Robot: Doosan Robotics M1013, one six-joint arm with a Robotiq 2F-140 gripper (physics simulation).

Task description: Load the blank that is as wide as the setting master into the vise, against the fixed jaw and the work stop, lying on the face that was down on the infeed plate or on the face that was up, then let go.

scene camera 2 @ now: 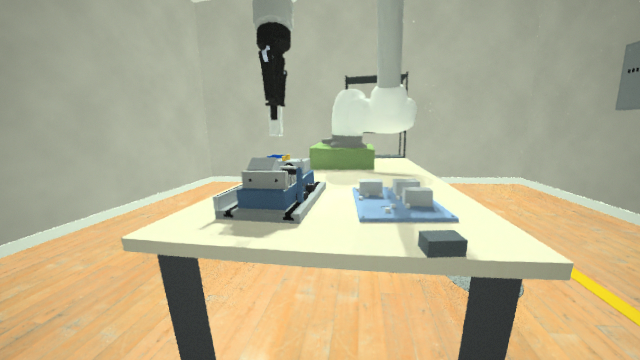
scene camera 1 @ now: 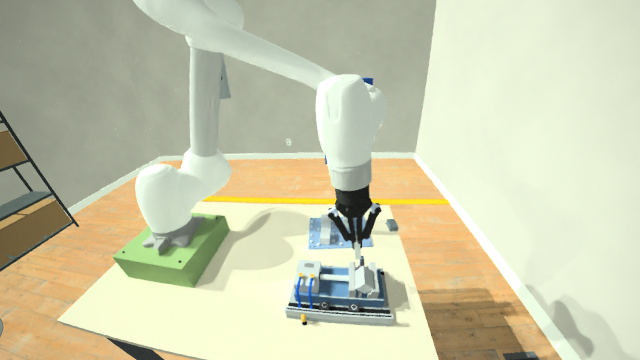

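Pixels of known places: gripper, fingertip midpoint: (scene camera 2: 276, 135) (scene camera 1: 358, 255); arm's base at its link origin: (scene camera 2: 346, 145) (scene camera 1: 176, 231).
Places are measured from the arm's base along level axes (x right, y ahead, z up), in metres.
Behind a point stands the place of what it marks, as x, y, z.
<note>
The vise (scene camera 1: 334, 289) {0.265, 0.599, -0.040} (scene camera 2: 267, 198) {0.251, 0.749, -0.056} stands at the table's front right in scene camera 1. A light grey blank (scene camera 1: 365, 281) {0.289, 0.681, 0.019} (scene camera 2: 263, 164) {0.265, 0.701, 0.009} sits tilted between its jaws and sticks up above the fixed jaw (scene camera 2: 265, 180) {0.257, 0.727, -0.022}. The blue work stop (scene camera 1: 362, 261) {0.203, 0.697, -0.004} (scene camera 2: 300, 181) {0.185, 0.707, -0.031} stands at the vise's side. My gripper (scene camera 1: 357, 251) {0.239, 0.669, 0.070} (scene camera 2: 276, 129) {0.239, 0.669, 0.070} is shut and empty, above the vise and apart from the blank. The infeed plate (scene camera 1: 341, 244) {0.047, 0.659, -0.086} (scene camera 2: 410, 215) {-0.036, 0.776, -0.092} bears grey blanks (scene camera 1: 326, 231) {-0.003, 0.606, -0.056} (scene camera 2: 370, 188) {0.010, 0.619, -0.074} (scene camera 2: 418, 197) {-0.075, 0.721, -0.072}; my gripper partly hides it in scene camera 1. A dark grey block (scene camera 1: 392, 225) {-0.017, 0.895, -0.075} (scene camera 2: 442, 243) {-0.025, 0.919, -0.079}, perhaps the setting master, lies beside the plate.
The green robot base (scene camera 1: 165, 265) {0.173, 0.053, 0.004} (scene camera 2: 342, 157) {0.037, 0.145, -0.044} stands on the table (scene camera 1: 240, 320) {0.306, 0.313, -0.100} (scene camera 2: 320, 250) {0.143, 0.887, -0.100}. Blue hoses (scene camera 1: 298, 292) {0.288, 0.497, 0.000} rise at the vise's cylinder end. A rack (scene camera 1: 40, 172) stands at the left in scene camera 1.
</note>
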